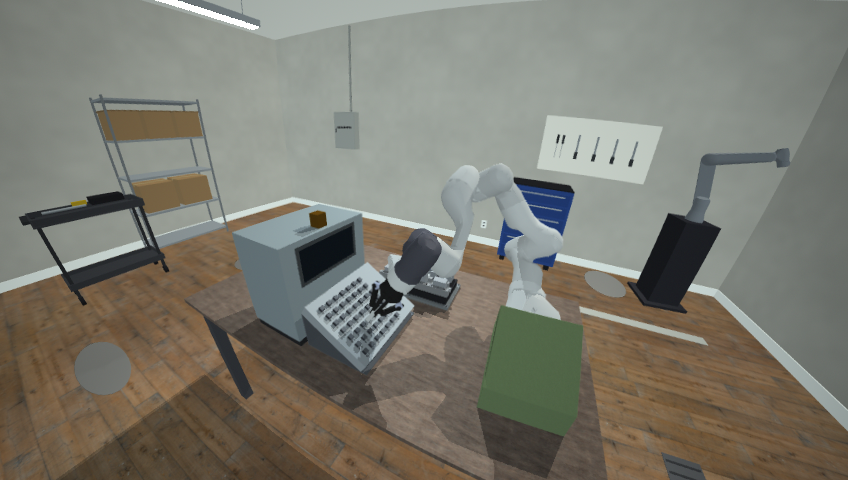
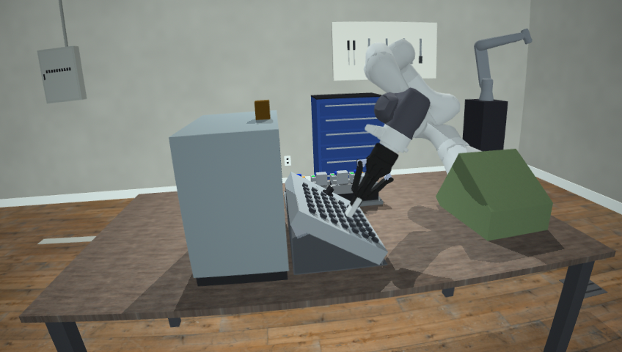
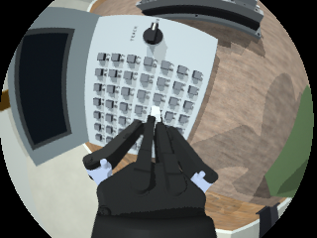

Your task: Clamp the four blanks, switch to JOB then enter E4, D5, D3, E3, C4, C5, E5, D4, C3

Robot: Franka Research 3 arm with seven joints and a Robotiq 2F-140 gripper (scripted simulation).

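The key D3 lies 5 cm ahead of my hand, 3 cm to the left of it and 1 cm below it. From my hand the other things lie so: black selector knob: 17 cm to the right, 3 cm ahead; then sloped keypad: 7 cm ahead, 6 cm to the right, 5 cm below.
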